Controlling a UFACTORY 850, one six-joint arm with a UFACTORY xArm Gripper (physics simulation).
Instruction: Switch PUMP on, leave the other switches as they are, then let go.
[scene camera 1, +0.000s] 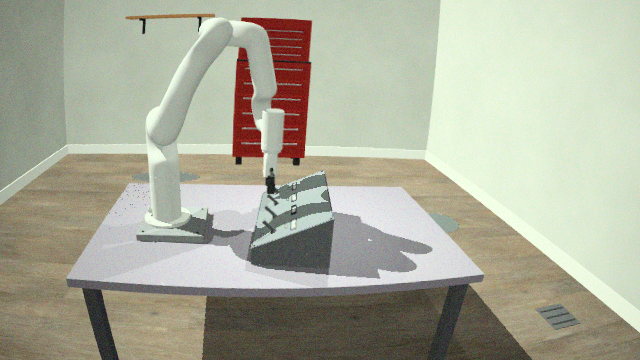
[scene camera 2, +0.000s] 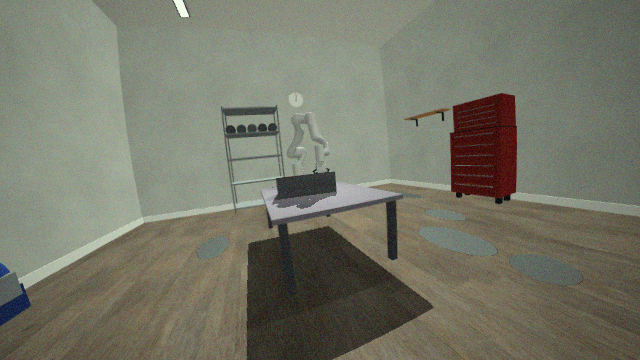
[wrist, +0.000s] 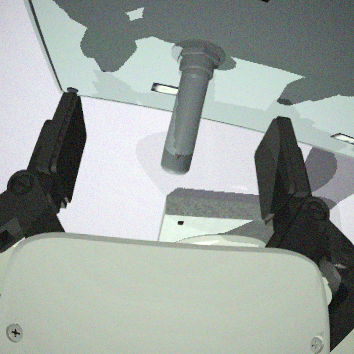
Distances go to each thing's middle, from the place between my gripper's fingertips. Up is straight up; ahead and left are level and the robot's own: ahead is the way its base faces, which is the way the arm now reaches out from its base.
The pump switch lever (wrist: 180, 139) lies 1 cm ahead of my hand and 1 cm above it. From my hand the other things lie so: grey sloped switch console (scene camera 1: 303, 222) 19 cm to the right, 9 cm ahead, 2 cm below.
